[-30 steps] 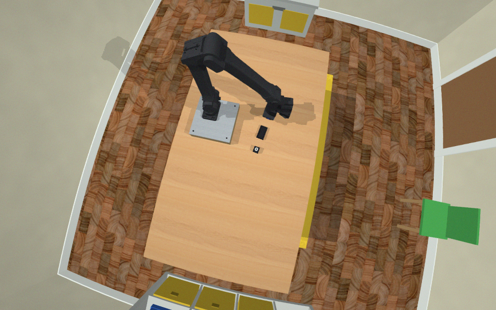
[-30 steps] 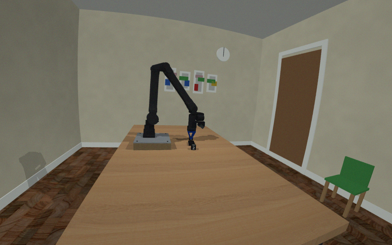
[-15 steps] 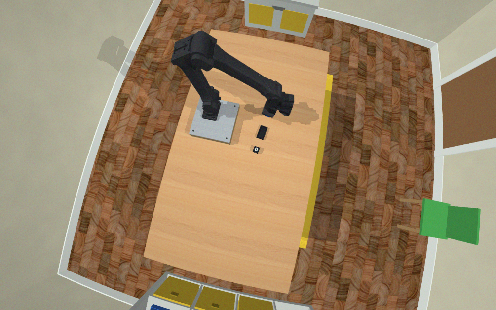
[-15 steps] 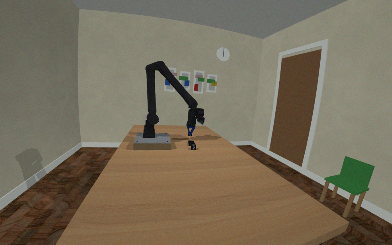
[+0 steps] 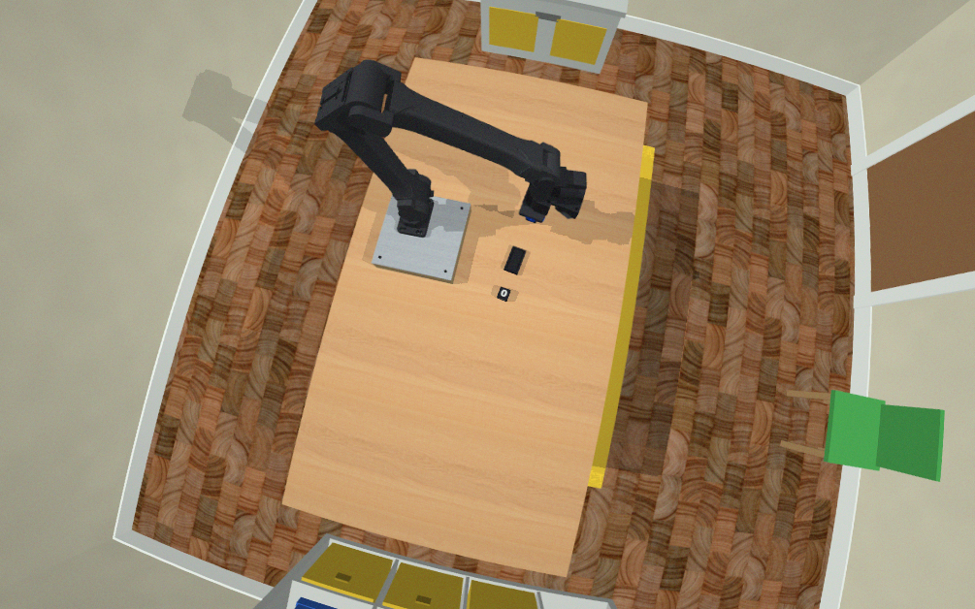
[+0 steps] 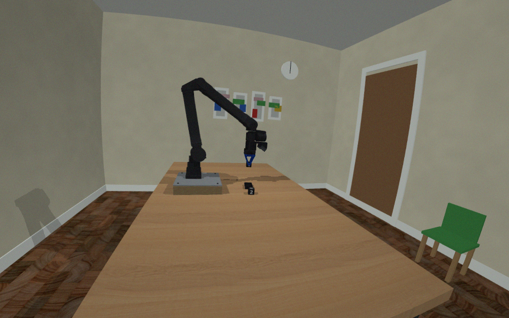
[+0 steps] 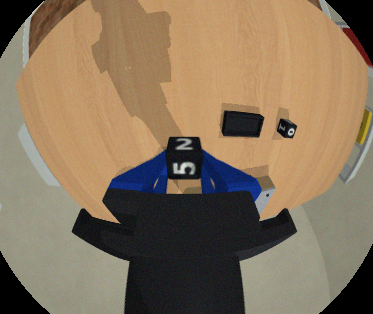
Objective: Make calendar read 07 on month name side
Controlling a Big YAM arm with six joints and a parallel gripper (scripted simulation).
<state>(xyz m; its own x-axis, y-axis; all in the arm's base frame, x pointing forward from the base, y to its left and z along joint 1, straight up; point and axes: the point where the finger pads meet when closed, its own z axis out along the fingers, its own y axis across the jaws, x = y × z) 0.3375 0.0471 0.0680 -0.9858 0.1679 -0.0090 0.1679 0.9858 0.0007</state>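
My gripper is now 2 cm past the black tray, 11 cm to the left of it and 11 cm above it. Round my hand: black cube 4 cm behind, 22 cm to the right, 10 cm below.
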